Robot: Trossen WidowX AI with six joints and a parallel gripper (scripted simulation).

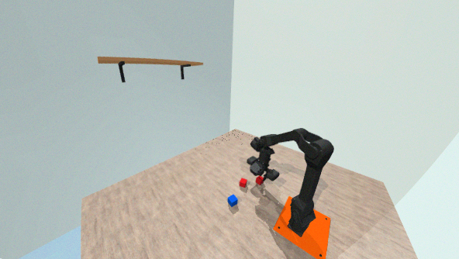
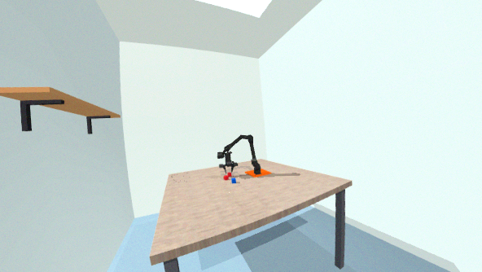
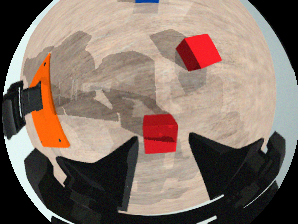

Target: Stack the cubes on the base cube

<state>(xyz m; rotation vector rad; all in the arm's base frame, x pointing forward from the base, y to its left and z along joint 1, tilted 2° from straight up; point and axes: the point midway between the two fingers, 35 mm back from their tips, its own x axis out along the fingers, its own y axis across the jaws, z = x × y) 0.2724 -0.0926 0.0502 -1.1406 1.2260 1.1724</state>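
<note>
My gripper tip is now 1 cm short of the blue cube, 21 cm to the right of it and 1 cm above it.
</note>
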